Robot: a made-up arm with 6 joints.
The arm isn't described. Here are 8 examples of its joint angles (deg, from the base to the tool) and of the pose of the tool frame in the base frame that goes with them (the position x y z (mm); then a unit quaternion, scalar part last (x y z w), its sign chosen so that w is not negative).
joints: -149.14 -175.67 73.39 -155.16 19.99 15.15
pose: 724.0 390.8 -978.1 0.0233 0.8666 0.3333 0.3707
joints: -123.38 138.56 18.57 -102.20 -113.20 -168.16
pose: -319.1 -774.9 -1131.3 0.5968 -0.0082 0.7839 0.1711
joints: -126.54 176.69 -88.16 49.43 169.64 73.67
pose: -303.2 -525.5 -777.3 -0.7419 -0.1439 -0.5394 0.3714
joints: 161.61 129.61 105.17 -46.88 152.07 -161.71
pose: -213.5 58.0 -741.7 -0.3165 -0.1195 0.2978 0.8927
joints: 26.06 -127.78 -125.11 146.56 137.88 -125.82
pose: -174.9 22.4 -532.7 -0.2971 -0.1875 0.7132 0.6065
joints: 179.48 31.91 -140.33 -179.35 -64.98 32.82
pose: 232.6 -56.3 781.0 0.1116 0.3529 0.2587 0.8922
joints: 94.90 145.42 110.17 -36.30 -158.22 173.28
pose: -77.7 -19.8 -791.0 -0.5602 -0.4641 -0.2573 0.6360
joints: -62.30 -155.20 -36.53 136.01 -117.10 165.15
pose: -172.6 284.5 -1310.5 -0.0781 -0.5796 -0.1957 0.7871
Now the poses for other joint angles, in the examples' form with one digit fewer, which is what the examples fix.
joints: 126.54 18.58 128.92 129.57 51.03 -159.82
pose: -540 519 402 -0.792 0.068 0.597 0.107
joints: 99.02 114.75 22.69 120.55 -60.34 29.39
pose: -165 1269 -820 0.528 0.744 0.291 0.290
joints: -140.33 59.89 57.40 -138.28 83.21 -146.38
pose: -1120 -896 355 0.292 -0.335 -0.755 0.482
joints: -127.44 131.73 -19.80 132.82 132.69 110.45
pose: -664 -1061 -638 -0.376 0.019 -0.923 0.078
